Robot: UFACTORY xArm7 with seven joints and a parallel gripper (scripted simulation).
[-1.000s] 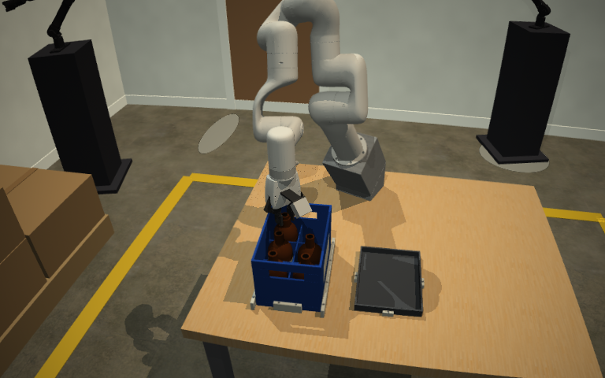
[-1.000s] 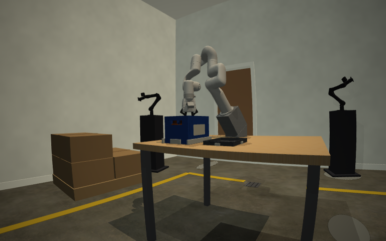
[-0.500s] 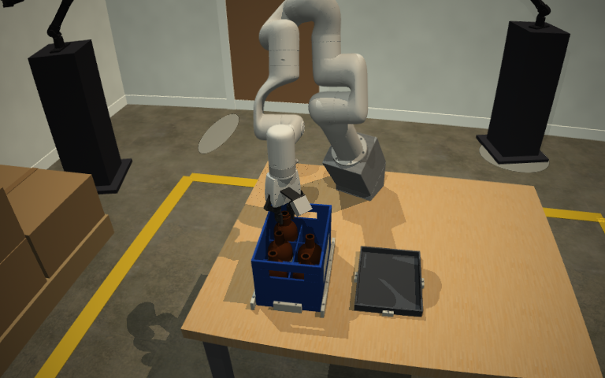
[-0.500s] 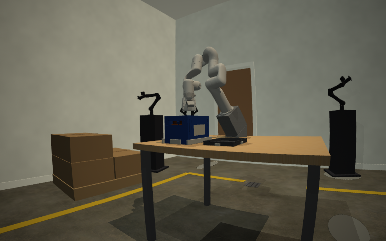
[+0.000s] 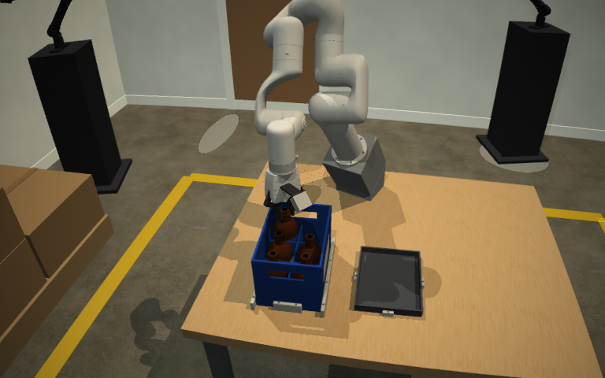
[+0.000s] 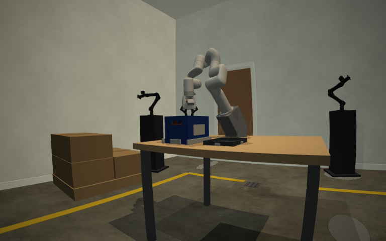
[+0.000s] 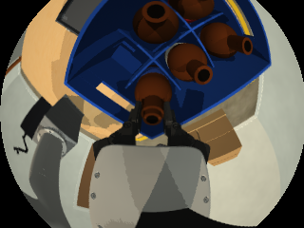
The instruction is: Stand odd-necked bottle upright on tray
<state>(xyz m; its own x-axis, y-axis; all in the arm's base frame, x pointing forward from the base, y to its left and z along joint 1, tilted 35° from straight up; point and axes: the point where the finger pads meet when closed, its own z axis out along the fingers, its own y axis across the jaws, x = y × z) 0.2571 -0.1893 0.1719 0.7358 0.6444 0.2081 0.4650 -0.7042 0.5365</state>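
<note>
Now: the brown bottle 7 cm below my hand. From my hand the other things lie so: glass bottle 9 cm ahead, 2 cm to the right, 9 cm below; then dark tray 15 cm ahead, 30 cm to the left, 16 cm below; then blue crate 9 cm ahead, 2 cm to the left, 9 cm below.
</note>
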